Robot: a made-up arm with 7 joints.
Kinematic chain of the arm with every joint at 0, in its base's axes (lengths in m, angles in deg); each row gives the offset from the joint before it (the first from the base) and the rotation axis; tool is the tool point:
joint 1: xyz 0.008 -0.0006 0.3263 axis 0 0.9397 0.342
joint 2: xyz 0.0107 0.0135 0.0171 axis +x
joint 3: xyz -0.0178 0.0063 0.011 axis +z
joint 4: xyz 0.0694 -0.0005 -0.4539 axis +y
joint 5: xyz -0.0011 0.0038 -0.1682 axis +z
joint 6: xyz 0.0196 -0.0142 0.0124 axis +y
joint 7: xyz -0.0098 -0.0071 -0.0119 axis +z
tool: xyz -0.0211 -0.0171 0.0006
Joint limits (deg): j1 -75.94..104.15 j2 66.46..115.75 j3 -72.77..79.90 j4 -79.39..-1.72 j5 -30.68..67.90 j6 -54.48..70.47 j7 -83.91..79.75
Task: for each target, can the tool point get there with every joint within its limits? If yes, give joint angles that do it. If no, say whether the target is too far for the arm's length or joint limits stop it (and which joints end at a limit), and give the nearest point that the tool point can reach.
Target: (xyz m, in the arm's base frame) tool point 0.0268 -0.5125 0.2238
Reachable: no: joint limits stop it (at a limit: joint 1, joint 2, joint 3, joint 4, joint 6) | nearest point 0.4497 0.1741 0.3436 | short by 0.815 m
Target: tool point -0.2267 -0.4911 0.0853
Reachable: no: joint limits stop it (at a limit: joint 2, joint 3, joint 4, joint 6) | nearest point -0.4291 0.1935 0.2806 | short by 0.740 m
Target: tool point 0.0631 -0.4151 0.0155
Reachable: no: joint limits stop it (at a limit: joint 2, joint 3, joint 4, joint 6) | nearest point 0.1620 0.3008 -0.0111 | short by 0.723 m
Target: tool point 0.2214 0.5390 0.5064
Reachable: yes | joints -60.61 83.21 40.77 -22.77 12.58 31.16 -42.39
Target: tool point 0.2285 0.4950 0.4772
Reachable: yes | joints -31.36 86.40 21.64 -58.34 53.26 42.15 -60.66
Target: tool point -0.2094 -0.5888 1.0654
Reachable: no: too far | nearest point -0.0653 0.2891 0.7533 | short by 0.943 m
